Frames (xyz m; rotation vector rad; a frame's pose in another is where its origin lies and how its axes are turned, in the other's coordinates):
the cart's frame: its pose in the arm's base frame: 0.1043 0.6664 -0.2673 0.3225 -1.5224 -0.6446
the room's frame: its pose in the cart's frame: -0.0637 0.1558 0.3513 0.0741 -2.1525 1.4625
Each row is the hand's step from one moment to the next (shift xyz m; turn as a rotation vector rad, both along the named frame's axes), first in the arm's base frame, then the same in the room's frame.
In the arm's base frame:
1: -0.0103 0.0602 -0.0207 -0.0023 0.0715 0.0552
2: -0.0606 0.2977 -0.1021 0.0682 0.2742 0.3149
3: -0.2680 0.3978 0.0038 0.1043 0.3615 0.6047
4: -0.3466 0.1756 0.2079 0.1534 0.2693 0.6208
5: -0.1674 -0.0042 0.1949 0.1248 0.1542 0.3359
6: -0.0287 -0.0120 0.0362 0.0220 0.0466 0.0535
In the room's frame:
1: 0.0612 0.0132 -0.0156 0.0265 0.0189 -0.0843
2: 0.3056 0.0562 -0.0787 0.0202 0.1364 -0.4000
3: 0.3959 -0.1100 -0.2475 -0.0799 0.1788 -0.6847
4: 0.1409 -0.2771 -0.3123 -0.1764 0.1909 -0.6434
5: -0.0516 -0.1724 -0.1834 -0.1029 0.1453 -0.3471
6: -0.0191 -0.0337 -0.0279 -0.0001 0.0329 -0.0666

